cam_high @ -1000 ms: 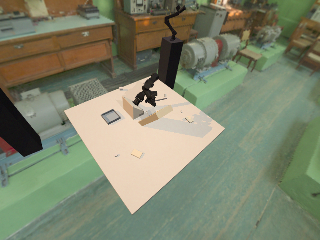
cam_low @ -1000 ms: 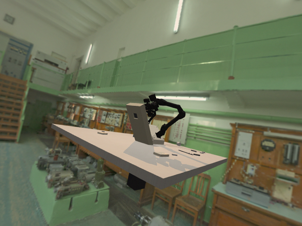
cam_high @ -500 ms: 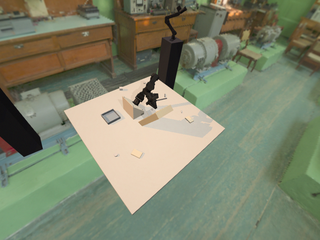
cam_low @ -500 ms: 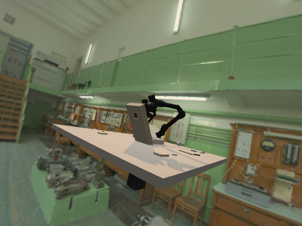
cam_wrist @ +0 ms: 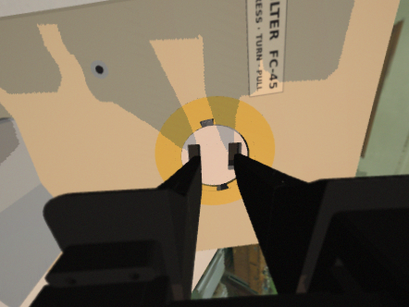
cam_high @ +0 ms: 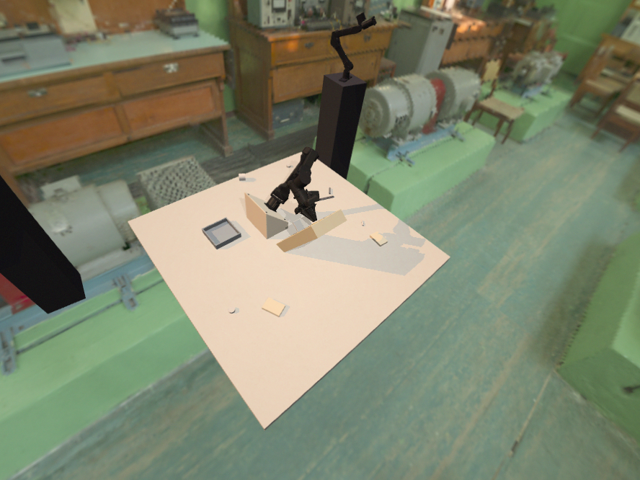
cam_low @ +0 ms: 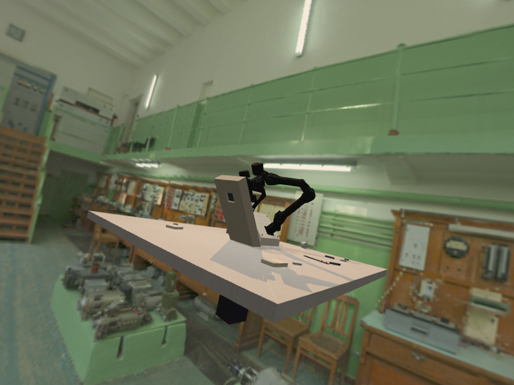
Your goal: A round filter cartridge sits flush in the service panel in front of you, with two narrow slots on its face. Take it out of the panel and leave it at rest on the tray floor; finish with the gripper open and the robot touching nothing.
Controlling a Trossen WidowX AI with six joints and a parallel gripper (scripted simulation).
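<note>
Right now my gripper tip is 20 mm short of the round filter cartridge and 10 mm above it. Round my gripper tip: dark tray: 380 mm behind, 330 mm to the right, 260 mm below; tan service panel: 90 mm below, 30 mm behind; grey bracket: 100 mm below, 80 mm behind, 10 mm to the right.
</note>
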